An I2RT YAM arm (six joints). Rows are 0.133 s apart.
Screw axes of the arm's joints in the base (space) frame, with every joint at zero. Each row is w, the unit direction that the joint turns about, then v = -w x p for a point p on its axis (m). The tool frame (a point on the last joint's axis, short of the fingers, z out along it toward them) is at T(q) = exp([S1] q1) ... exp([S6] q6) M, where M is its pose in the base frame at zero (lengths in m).
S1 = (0, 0, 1, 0, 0, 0)
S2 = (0, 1, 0, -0.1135, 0, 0.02)
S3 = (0, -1, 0, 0.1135, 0, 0.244)
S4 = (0, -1, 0, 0.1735, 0, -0.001)
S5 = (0, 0, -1, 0, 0.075, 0)
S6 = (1, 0, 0, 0, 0.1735, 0)
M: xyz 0.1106 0 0.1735 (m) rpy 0 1.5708 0 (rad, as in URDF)
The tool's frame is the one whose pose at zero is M.
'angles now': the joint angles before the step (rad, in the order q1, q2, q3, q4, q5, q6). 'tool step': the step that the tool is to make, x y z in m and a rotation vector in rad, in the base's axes. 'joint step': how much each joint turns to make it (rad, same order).
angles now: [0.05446, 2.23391, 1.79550, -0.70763, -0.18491, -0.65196]
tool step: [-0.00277, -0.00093, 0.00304, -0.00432, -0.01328, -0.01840]
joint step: [-0.00076, -0.02014, -0.02351, 0.01891, 0.01196, 0.01413]
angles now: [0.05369, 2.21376, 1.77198, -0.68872, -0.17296, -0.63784]
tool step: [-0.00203, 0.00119, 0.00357, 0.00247, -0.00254, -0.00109]
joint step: [0.00273, -0.01218, -0.00613, -0.00260, -0.00047, 0.00451]
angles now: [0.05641, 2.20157, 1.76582, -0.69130, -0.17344, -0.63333]
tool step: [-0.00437, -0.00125, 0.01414, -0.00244, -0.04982, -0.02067]
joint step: [-0.00113, -0.04789, -0.03002, 0.03428, 0.01350, 0.01527]
